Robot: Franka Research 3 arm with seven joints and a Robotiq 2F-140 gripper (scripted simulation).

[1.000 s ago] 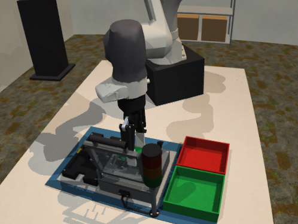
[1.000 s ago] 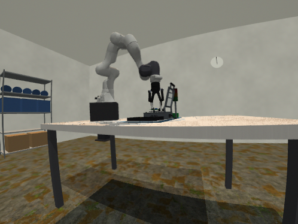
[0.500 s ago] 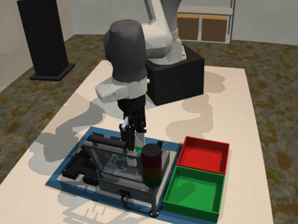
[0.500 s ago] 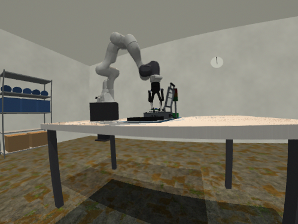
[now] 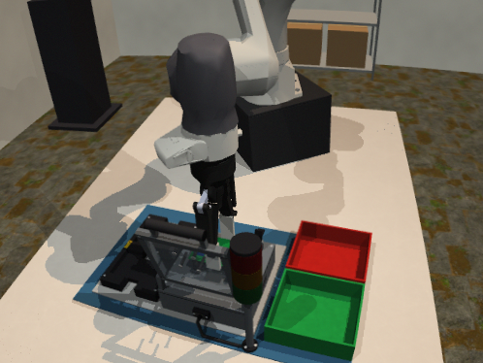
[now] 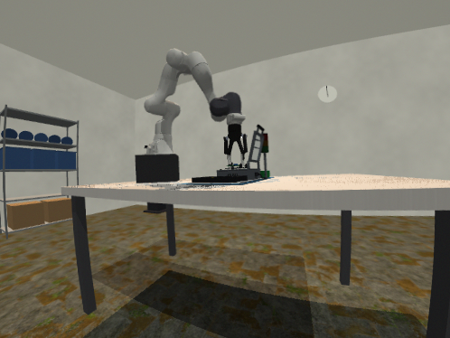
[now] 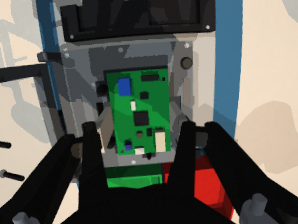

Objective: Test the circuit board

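Right now the green circuit board is 20 mm below my hand. Also, from my hand: green bin 70 mm ahead, 190 mm to the left, 90 mm below; tester plate 10 mm ahead, 10 mm to the left, 30 mm below; clear lid 130 mm ahead, 10 mm to the right, 80 mm above.
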